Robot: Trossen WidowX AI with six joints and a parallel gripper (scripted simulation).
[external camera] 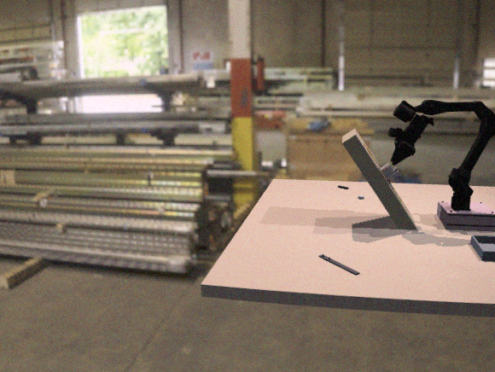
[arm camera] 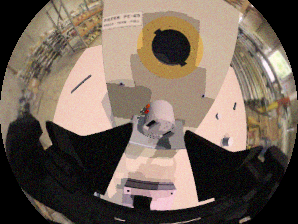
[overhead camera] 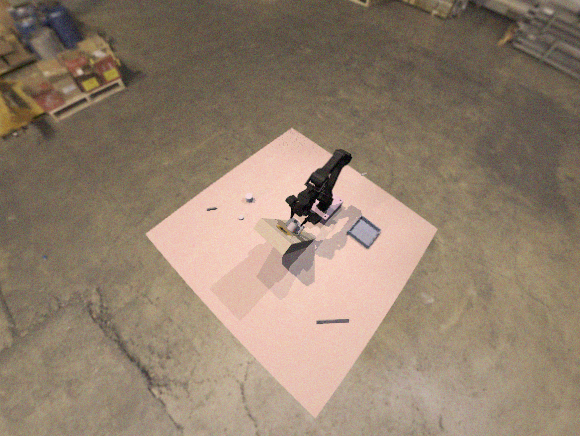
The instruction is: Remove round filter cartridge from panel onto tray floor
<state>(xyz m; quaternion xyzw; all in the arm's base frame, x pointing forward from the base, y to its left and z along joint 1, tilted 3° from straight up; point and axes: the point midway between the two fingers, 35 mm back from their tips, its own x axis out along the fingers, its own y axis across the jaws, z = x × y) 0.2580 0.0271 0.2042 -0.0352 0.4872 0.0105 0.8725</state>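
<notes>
My gripper tip is now 10 mm short of the round grey filter cartridge and 30 mm above it. From my gripper tip the other things lie so: short dark piece 220 mm ahead, 490 mm to the right, 230 mm below; then blue-grey tray 360 mm behind, 260 mm to the left, 230 mm below.
</notes>
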